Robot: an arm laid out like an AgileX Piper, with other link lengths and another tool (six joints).
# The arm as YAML. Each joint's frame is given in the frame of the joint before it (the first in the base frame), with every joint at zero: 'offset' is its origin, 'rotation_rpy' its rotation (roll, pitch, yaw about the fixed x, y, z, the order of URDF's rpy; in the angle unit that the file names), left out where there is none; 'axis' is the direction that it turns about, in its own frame. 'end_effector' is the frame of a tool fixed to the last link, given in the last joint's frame.
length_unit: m
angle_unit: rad
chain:
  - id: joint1
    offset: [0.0, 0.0, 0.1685]
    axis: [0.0, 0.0, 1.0]
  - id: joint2
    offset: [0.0, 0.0, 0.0]
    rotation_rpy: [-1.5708, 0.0, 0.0]
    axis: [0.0, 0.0, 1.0]
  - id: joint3
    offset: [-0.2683, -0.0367, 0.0]
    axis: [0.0, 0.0, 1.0]
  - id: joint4
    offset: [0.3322, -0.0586, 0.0]
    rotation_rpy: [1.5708, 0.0, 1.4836]
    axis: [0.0, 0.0, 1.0]
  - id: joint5
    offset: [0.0, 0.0, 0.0]
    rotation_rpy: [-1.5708, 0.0, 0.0]
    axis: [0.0, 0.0, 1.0]
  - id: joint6
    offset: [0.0, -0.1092, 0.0]
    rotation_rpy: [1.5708, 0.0, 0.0]
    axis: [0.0, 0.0, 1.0]
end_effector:
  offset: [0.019, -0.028, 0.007]
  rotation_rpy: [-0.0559, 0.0, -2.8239]
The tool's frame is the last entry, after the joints.
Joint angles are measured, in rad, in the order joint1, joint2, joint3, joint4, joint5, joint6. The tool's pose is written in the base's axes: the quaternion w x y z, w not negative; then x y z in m. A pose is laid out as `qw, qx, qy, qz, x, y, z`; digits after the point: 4 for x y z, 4 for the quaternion.
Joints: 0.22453, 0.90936, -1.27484, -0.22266, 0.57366, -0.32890
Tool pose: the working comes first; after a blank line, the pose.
Where each joint sits with the arm in this pose, in the base's axes (m; each line is computed from the numbers above, not from the rounded line before):
joint1: 0.0000 0.0000 0.1685
joint2: 0.0000 0.0000 0.1685
joint3: -0.1324 -0.0302 0.4028
joint4: 0.1496 0.0342 0.5762
joint5: 0.1496 0.0342 0.5762
joint6: 0.2576 0.0454 0.5644
the tool: 0.2678 0.0125 0.5614

0.0568, 0.7340, 0.0985, 0.6696, 0.2678, 0.0125, 0.5614
